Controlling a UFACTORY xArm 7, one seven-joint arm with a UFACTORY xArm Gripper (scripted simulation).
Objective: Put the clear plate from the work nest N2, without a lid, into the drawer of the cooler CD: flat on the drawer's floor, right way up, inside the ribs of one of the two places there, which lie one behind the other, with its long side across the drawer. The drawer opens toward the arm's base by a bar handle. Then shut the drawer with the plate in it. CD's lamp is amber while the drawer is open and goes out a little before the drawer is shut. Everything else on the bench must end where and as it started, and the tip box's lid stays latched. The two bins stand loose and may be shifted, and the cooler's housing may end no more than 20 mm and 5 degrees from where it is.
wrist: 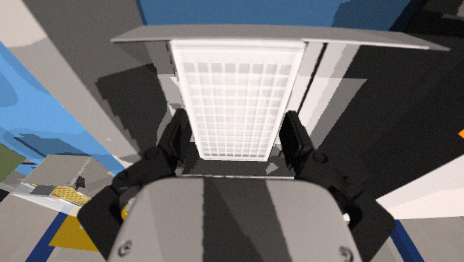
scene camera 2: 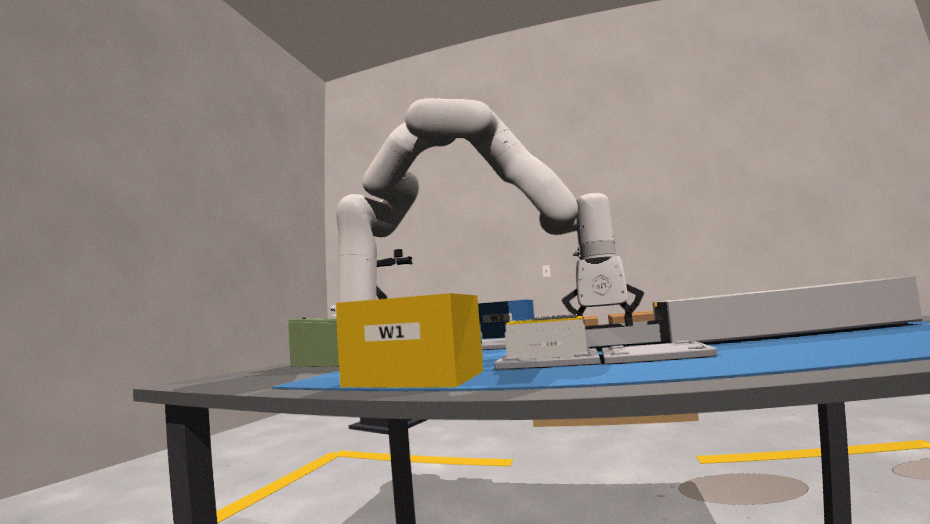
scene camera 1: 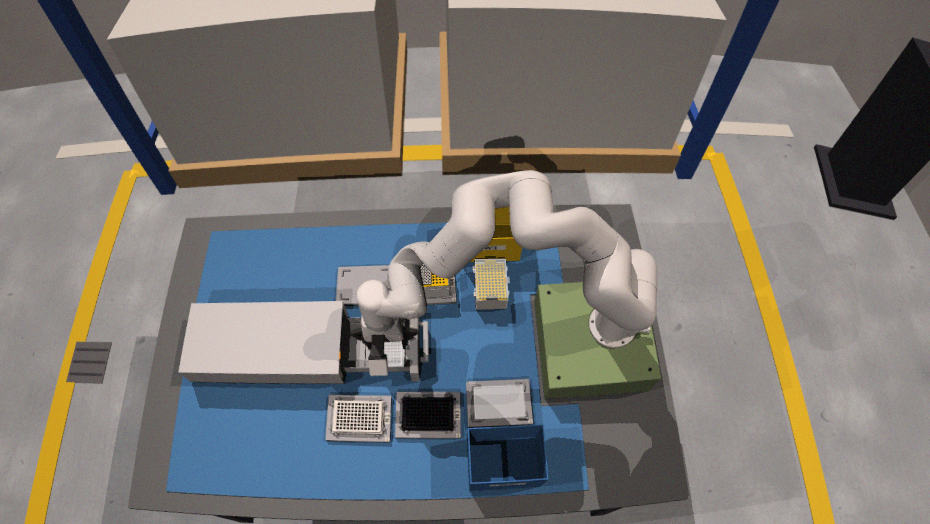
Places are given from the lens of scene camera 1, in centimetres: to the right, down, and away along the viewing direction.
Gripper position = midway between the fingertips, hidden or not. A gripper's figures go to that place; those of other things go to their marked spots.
my gripper (scene camera 1: 387, 344): -20, 22, 145
cooler CD (scene camera 1: 264, 342): -52, 21, 138
blue bin (scene camera 1: 514, 456): 12, 48, 132
black plate (scene camera 1: 439, 404): -6, 36, 138
